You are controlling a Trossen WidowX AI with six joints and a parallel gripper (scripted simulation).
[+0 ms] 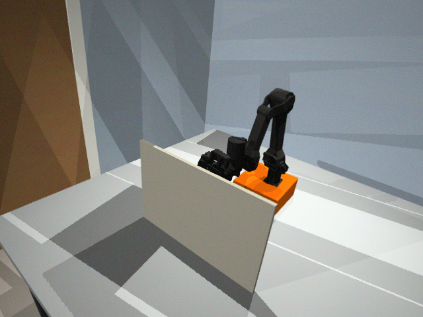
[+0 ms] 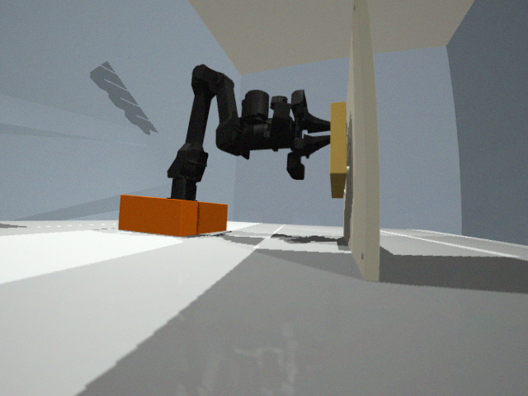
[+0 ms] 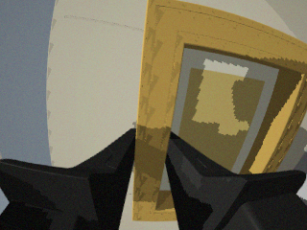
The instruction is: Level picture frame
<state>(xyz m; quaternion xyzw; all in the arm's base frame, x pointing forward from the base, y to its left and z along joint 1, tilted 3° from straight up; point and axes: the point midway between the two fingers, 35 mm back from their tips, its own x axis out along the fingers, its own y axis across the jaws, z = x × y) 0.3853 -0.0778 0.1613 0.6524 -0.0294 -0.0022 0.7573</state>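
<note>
My gripper tip is now 50 mm above the yellow picture frame. Also, from my gripper tip: wall panel: 70 mm below, 20 mm ahead, 10 mm to the left.
</note>
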